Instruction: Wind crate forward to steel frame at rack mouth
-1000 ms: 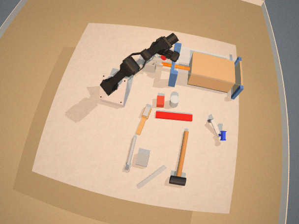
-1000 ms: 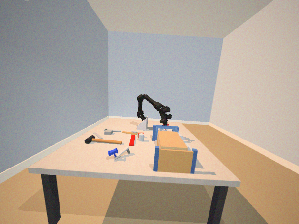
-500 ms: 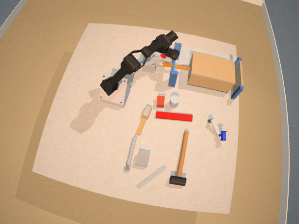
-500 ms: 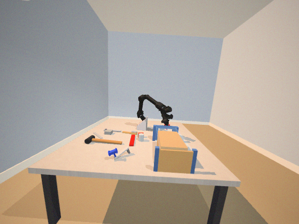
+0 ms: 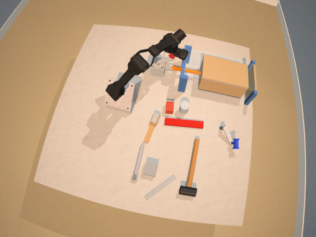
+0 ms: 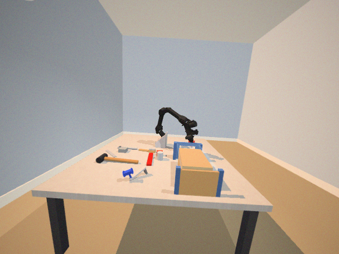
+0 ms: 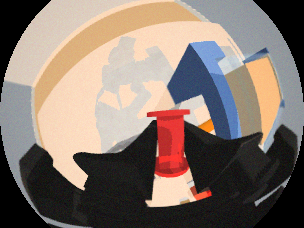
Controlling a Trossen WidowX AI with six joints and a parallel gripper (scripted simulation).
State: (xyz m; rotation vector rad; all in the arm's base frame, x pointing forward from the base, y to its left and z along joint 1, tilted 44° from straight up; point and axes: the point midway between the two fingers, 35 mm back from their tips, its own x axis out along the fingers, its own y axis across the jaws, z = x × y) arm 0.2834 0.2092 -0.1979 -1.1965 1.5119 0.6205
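Now: gripper tip 7 cm to the left of the blue frame, 6 cm short of it and 3 cm above it. Round my gripper tip: winch: 11 cm behind, 10 cm below, 7 cm to the right; red knob: 1 cm to the right, 1 cm behind; red bar: 41 cm to the right, 13 cm below, 11 cm ahead.
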